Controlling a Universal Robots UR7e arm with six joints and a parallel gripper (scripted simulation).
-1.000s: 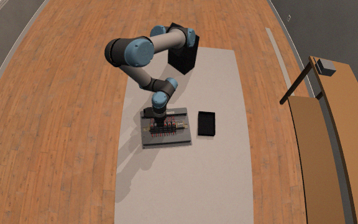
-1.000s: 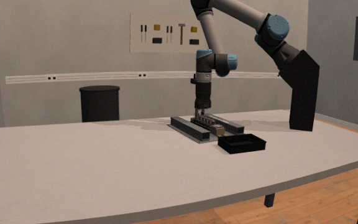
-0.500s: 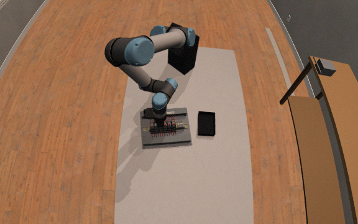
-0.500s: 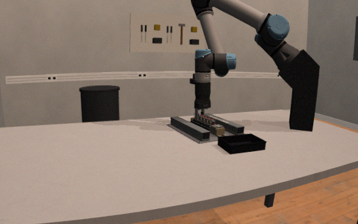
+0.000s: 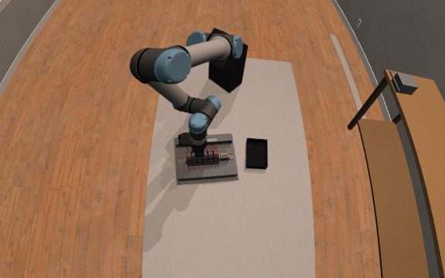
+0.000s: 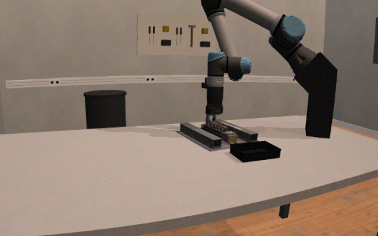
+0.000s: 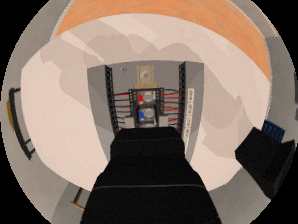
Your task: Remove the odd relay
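Right now my hand is 1 cm past the red-button relay, 3 cm to the left of it and 1 cm above it. The rest, counted from my hand: grey relay panel: 1 cm ahead, 6 cm to the left, 3 cm below; black parts tray: 5 cm ahead, 33 cm to the left, 4 cm below.
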